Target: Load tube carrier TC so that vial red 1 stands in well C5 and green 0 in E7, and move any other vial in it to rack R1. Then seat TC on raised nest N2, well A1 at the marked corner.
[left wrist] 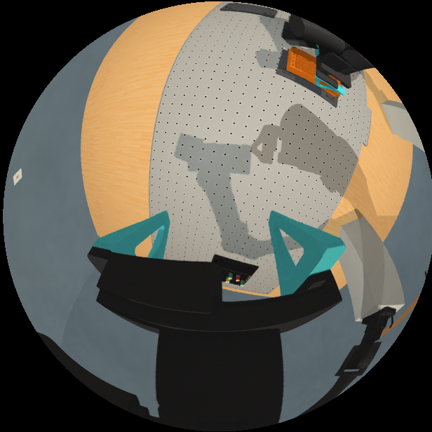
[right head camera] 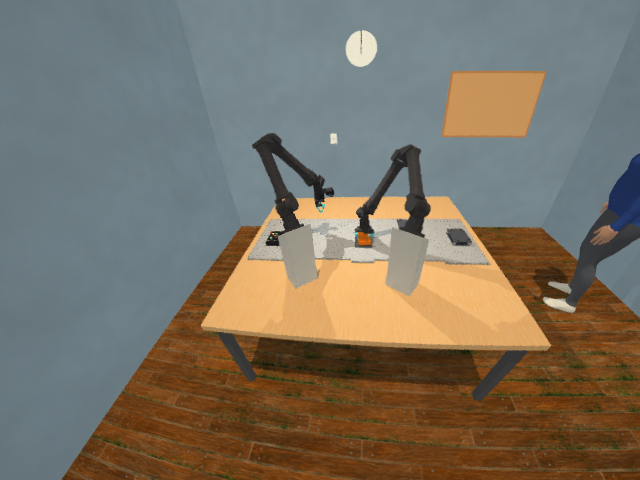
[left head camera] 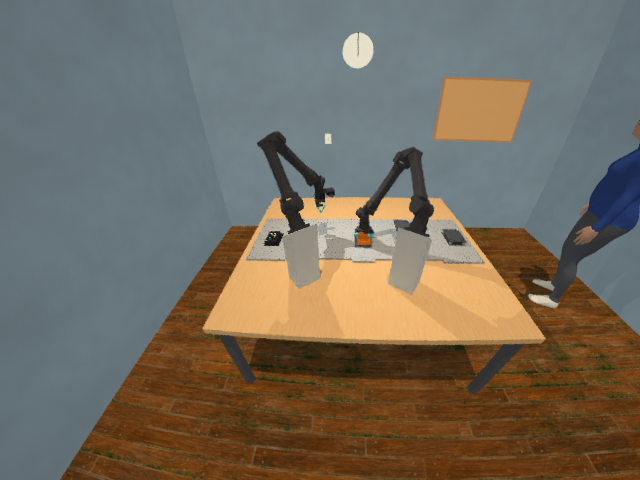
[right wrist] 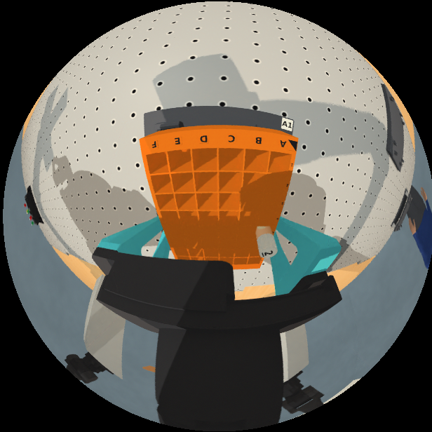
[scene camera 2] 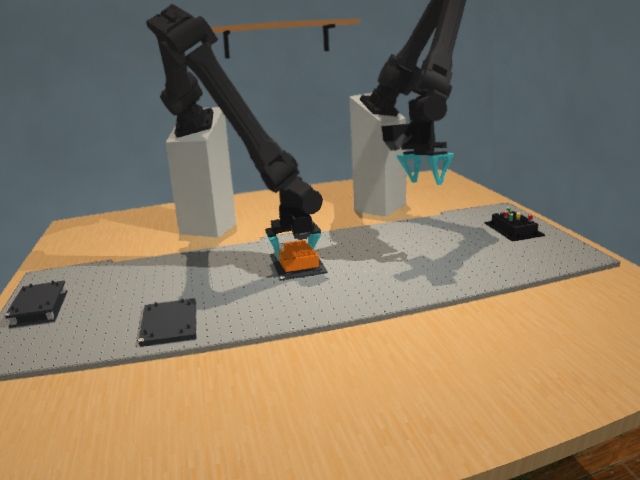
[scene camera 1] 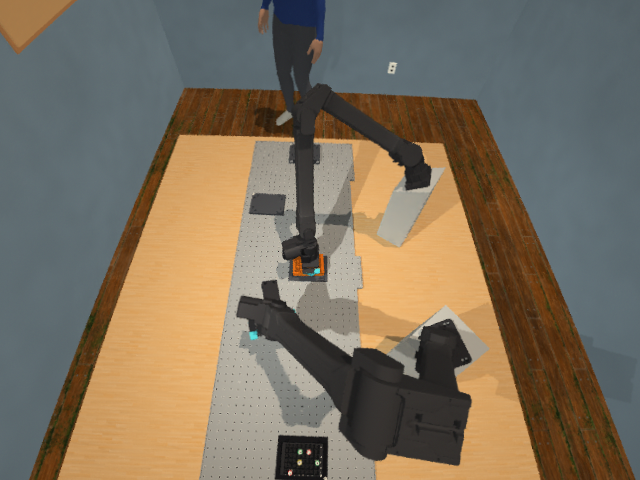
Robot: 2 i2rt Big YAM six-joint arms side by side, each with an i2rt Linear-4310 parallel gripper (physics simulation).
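Frame: origin at the left arm's base, x right, y down, z ahead, level; millimetres.
Seen in the pictures: left gripper, fingertip midpoint: [right head camera: 320, 208] [left head camera: 320, 208] [scene camera 2: 426, 183]; right gripper, fingertip midpoint: [right head camera: 364, 240] [left head camera: 363, 240] [scene camera 1: 311, 266]; left arm's base, link origin: [scene camera 2: 378, 107] [scene camera 1: 446, 344]; right arm's base, link origin: [right head camera: 411, 233] [scene camera 2: 195, 124] [scene camera 1: 418, 179].
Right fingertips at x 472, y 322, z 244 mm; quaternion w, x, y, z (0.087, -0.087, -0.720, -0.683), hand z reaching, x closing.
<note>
Offsets run from my right fingertips to a thing's top centre. "spot": to the spot under its first point. Level surfaces: height alone.
The orange tube carrier TC @[dx +3, dy -31, dz +14 mm] [left head camera: 364, 240] [scene camera 1: 297, 266] [scene camera 2: 302, 261] [right wrist: 218, 141] is upright at a dark base plate @[spot: dx -21, dy +7, dz +92 mm] [scene camera 2: 319, 269] [right wrist: 220, 117]; whether it touches is unclear. My right gripper [scene camera 2: 295, 252] [right wrist: 218, 216] is shut on its two sides. A white-capped vial [right wrist: 266, 244] marked 2 stands in it near the A side; its exact well is unclear. My left gripper [scene camera 2: 426, 181] [left wrist: 218, 216] is open and empty, high above the board. The black rack @[dx -641, dy -20, dz +208 mm] [scene camera 1: 302, 445] [scene camera 2: 514, 227] holds several red, green and yellow capped vials; their numbers are unreadable. The raised nest @[dx +658, dy -29, dz -143 mm] [left head camera: 453, 236] [scene camera 2: 37, 298] bears nothing.
A lower dark plate @[dx +378, dy -8, dz +116 mm] [scene camera 1: 267, 204] [scene camera 2: 169, 320] with pegs lies on the grey perforated board @[dy +15 mm] [scene camera 1: 336, 149] [scene camera 2: 361, 294]. The board lies on the wooden table @[dy +28 mm] [left head camera: 361, 310]. A white "A1" tag [right wrist: 287, 124] marks the base plate's corner. A person [scene camera 1: 297, 51] stands beyond the table.
</note>
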